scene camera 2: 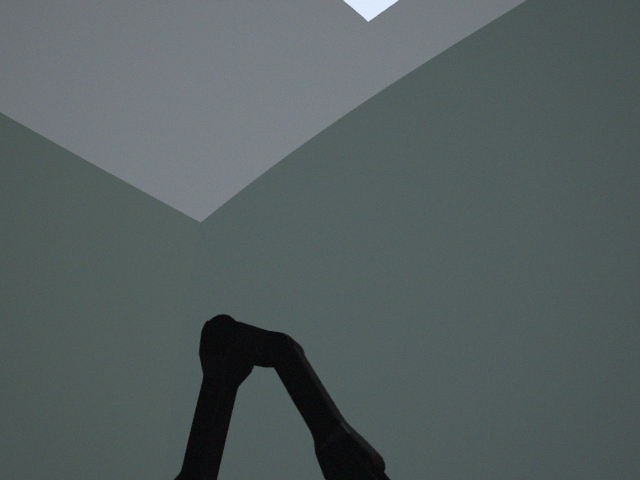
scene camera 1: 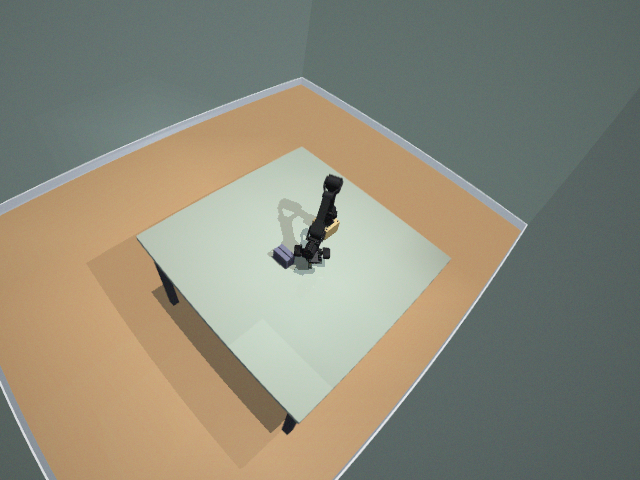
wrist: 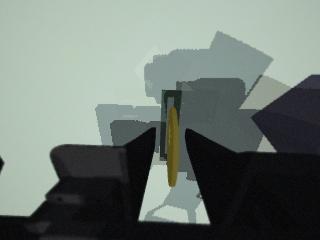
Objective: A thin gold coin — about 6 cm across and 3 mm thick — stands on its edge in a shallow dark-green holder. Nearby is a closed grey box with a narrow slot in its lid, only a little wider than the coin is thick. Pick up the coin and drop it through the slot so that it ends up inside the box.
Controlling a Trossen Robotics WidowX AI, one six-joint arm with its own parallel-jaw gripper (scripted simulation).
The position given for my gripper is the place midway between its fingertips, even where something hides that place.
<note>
I see my gripper [wrist: 170, 132] and a gold coin [wrist: 172, 132].
Scene camera 2 misses the gold coin: it is out of frame.
</note>
